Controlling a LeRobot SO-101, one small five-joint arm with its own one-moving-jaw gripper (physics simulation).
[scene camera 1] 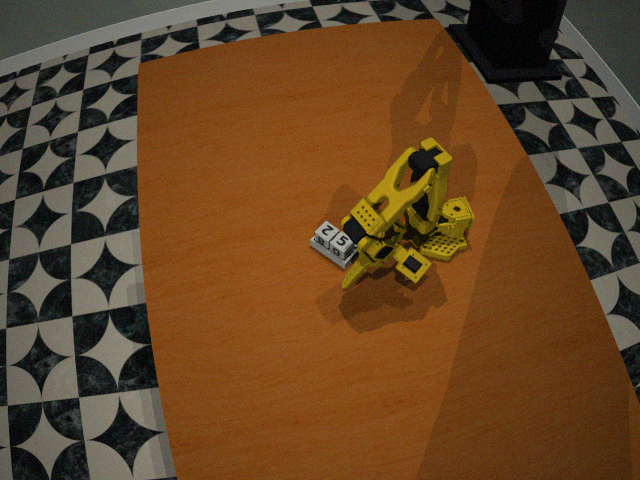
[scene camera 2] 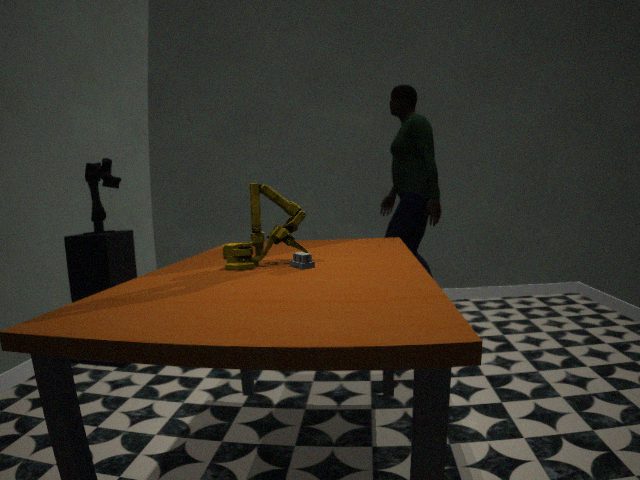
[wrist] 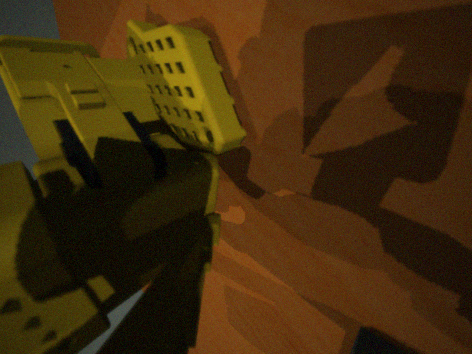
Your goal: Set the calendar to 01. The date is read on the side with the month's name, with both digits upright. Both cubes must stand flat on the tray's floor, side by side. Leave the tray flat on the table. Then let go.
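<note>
Two white cubes with black digits stand side by side in a light tray [scene camera 1: 327,255] [scene camera 2: 305,267], which rests flat on the table. In scene camera 1, the left cube [scene camera 1: 326,232] shows 2 on top and 8 on its near side; the right cube [scene camera 1: 341,243] shows 5 on top and 0 on its near side. The month's name cannot be read. My gripper [scene camera 1: 371,259] [scene camera 2: 282,256] is wide open and empty, with one jaw reaching past the tray's right corner. Whether it touches is unclear. In the wrist view a notched jaw [wrist: 172,300] shows; the moving jaw is out of picture.
The yellow arm's base [scene camera 1: 444,242] [scene camera 2: 239,256] [wrist: 190,95] stands on the orange table [scene camera 1: 232,335] [scene camera 2: 336,304] to the right of the tray in scene camera 1. A dark object [wrist: 372,341] is cut off at the wrist view's bottom edge. A person [scene camera 2: 413,155] stands beyond the table.
</note>
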